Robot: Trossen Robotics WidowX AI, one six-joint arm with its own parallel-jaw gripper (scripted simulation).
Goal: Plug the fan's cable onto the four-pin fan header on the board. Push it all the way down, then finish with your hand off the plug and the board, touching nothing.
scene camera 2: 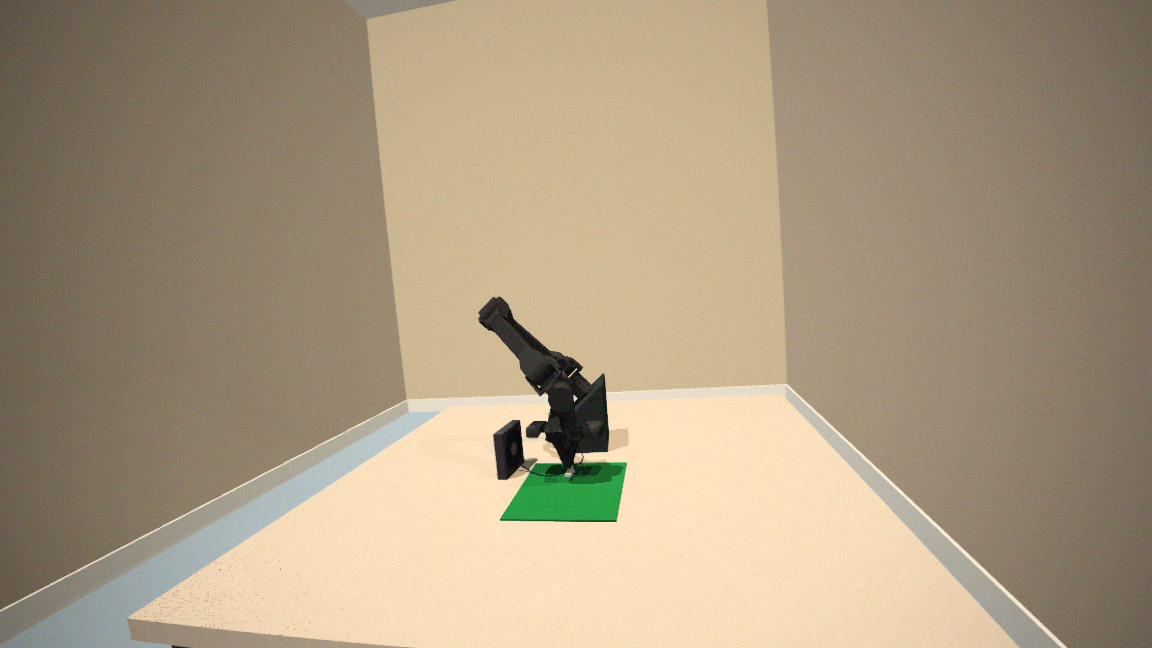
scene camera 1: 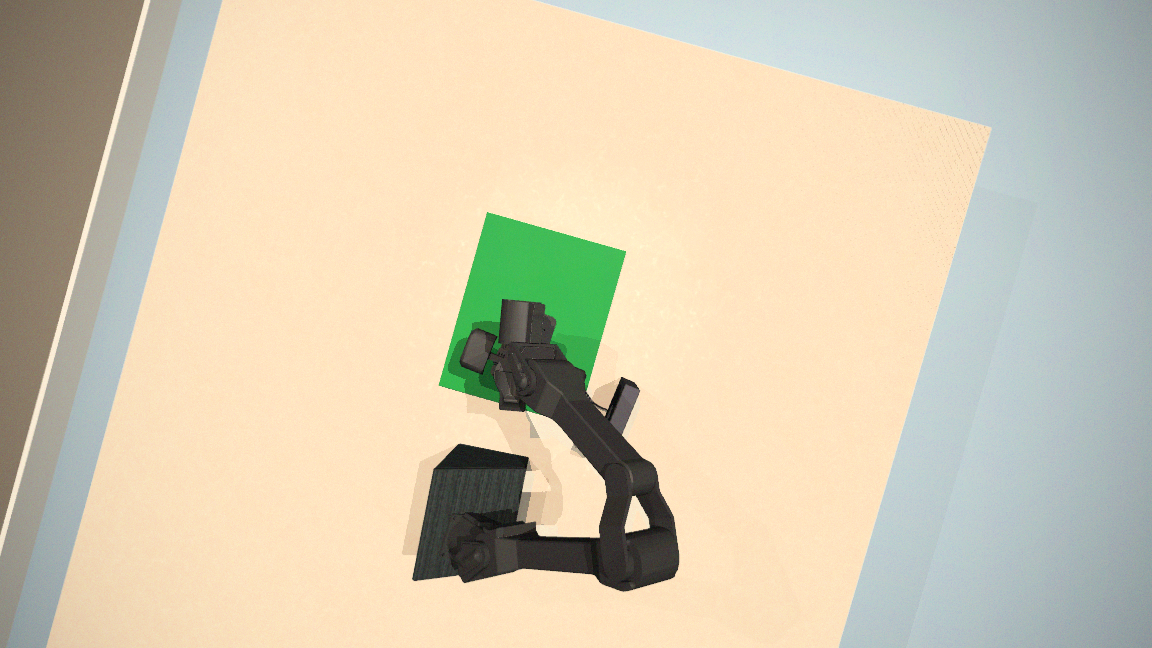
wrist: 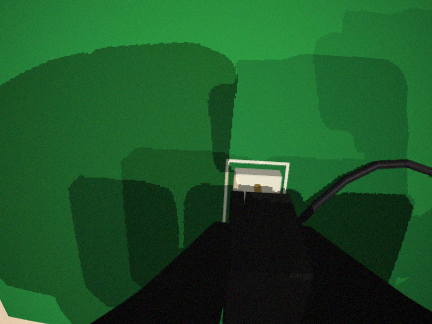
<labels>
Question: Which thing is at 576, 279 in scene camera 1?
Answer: A green board.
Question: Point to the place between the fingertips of my gripper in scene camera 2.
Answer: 567, 462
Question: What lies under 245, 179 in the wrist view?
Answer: A white four-pin fan header.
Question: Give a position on a black fan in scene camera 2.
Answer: At 508, 448
</labels>
